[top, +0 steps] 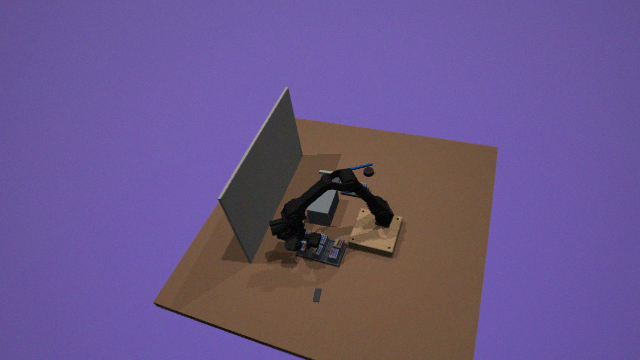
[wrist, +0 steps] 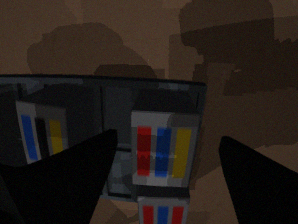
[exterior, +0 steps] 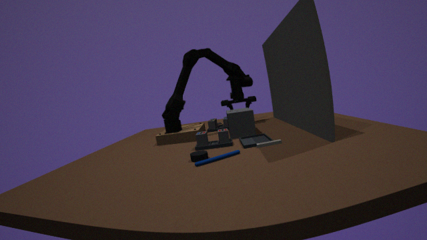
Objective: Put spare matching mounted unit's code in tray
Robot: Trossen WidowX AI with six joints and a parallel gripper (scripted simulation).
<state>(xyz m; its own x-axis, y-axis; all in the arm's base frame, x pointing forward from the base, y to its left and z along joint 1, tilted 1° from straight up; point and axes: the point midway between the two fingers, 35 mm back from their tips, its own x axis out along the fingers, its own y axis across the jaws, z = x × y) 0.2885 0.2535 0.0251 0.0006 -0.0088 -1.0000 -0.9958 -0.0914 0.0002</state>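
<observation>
My gripper tip is now right at the grey spare. From my gripper tip the other things lie so: tray 60 mm ahead, 410 mm to the right, 40 mm below; mounted unit 230 mm to the right, 10 mm above; tall dark wall panel 250 mm ahead, 210 mm to the right, 180 mm above.
</observation>
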